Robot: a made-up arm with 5 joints.
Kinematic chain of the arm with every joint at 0, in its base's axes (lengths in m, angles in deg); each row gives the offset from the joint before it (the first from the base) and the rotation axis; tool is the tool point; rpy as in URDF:
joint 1: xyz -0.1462 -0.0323 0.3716 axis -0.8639 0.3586 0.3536
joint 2: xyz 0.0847 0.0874 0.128 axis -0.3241 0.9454 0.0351
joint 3: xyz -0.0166 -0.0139 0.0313 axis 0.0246 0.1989 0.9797
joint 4: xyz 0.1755 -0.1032 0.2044 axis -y
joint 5: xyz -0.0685 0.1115 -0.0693 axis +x
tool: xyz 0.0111 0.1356 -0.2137 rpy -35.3 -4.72 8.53
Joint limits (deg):
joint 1: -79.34..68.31
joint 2: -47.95..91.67
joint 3: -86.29..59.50
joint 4: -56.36..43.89
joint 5: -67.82..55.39
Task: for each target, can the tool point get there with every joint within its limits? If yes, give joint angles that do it. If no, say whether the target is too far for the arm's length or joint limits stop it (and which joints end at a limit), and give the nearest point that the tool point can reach.
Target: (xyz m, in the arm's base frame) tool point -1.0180 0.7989 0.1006
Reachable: no: too far | nearest point -0.3763 0.3292 0.2518 | short by 0.810 m
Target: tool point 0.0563 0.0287 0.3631
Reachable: yes | joints -4.64 60.47 -59.20 -5.76 9.36
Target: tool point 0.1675 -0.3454 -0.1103
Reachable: no: joint limits stop it (at a limit: joint 1, joint 2, joint 4) | nearest point 0.0180 -0.2667 0.1905 | short by 0.345 m
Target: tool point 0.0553 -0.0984 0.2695
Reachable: yes | joints -59.09 70.76 -7.52 35.57 -50.34
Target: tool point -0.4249 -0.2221 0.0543
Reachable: no: joint limits stop it (at a limit: joint 1, joint 3, joint 4, joint 5) | nearest point -0.3122 -0.2217 0.1689 | short by 0.161 m
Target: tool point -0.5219 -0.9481 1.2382
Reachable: no: too far | nearest point -0.2611 -0.3981 0.7216 | short by 0.798 m
